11 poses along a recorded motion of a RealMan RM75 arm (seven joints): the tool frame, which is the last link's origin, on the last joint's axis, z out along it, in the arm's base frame.
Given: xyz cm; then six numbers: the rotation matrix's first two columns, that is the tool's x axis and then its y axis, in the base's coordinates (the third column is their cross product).
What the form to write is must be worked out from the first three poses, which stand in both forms.
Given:
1: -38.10, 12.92, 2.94, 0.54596, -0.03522, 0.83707, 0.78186, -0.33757, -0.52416
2: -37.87, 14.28, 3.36, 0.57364, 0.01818, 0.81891, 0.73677, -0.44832, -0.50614
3: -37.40, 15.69, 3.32, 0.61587, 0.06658, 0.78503, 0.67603, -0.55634, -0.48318
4: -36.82, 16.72, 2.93, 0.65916, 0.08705, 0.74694, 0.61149, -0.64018, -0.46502
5: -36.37, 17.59, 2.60, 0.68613, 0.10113, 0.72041, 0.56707, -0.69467, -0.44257
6: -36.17, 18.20, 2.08, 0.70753, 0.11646, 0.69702, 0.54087, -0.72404, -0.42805
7: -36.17, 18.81, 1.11, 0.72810, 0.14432, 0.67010, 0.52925, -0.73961, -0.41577
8: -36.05, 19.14, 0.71, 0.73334, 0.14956, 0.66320, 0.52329, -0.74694, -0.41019
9: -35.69, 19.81, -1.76, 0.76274, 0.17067, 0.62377, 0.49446, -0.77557, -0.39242
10: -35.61, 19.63, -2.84, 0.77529, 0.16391, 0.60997, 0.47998, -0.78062, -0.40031
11: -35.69, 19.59, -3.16, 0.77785, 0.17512, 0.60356, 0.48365, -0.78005, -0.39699
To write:
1: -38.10, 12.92, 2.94, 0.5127, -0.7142, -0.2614, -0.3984
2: -37.87, 14.28, 3.36, 0.4623, -0.7571, -0.2493, -0.3886
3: -37.40, 15.69, 3.32, 0.4098, -0.8000, -0.2321, -0.3718
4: -36.82, 16.72, 2.93, 0.3687, -0.8329, -0.2097, -0.3556
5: -36.37, 17.59, 2.60, 0.3382, -0.8536, -0.1957, -0.3444
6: -36.17, 18.20, 2.08, 0.3195, -0.8670, -0.1895, -0.3321
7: -36.17, 18.81, 1.11, 0.3056, -0.8779, -0.1918, -0.3149
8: -36.05, 19.14, 0.71, 0.3002, -0.8812, -0.1909, -0.3113
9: -35.69, 19.81, -1.76, 0.2789, -0.8964, -0.1855, -0.2902
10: -35.61, 19.63, -2.84, 0.2787, -0.9000, -0.1789, -0.2835
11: -35.69, 19.59, -3.16, 0.2767, -0.9013, -0.1827, -0.2787
